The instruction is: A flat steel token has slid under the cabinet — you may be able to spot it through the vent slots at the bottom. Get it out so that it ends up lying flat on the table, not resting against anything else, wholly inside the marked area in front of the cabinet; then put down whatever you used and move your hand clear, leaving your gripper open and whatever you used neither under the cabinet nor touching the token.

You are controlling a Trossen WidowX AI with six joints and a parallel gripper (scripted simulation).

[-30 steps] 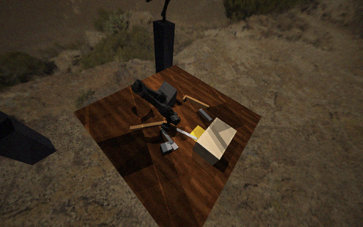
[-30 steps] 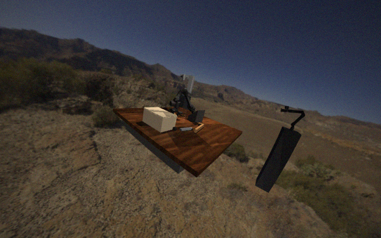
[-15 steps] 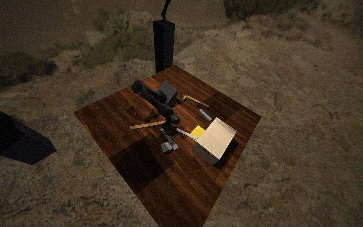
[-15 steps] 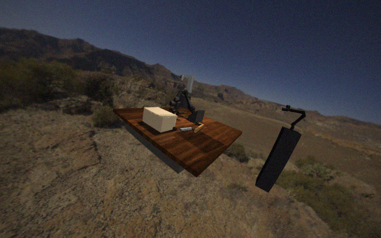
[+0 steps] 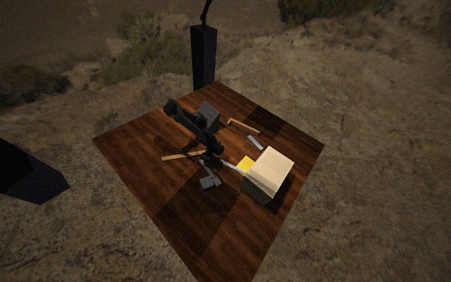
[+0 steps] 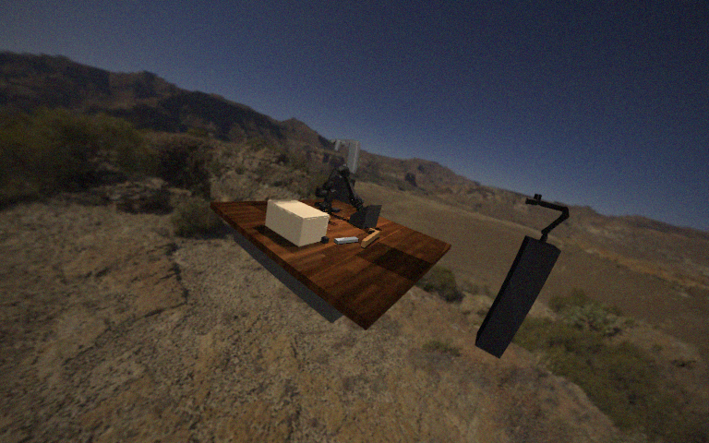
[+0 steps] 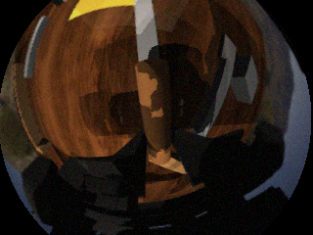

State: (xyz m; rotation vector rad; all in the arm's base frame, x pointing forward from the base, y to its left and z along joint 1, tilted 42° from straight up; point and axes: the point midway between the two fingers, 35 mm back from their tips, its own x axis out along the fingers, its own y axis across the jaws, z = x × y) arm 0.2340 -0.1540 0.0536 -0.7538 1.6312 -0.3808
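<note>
The grey scraper is 11 cm ahead of my gripper tip and 10 cm to the right of it. The rest, counted from my gripper tip: wooden stick 13 cm to the right, 13 cm behind; then grey block 17 cm to the right, 13 cm ahead, 1 cm above; then grey bar 34 cm to the left, 17 cm ahead.
</note>
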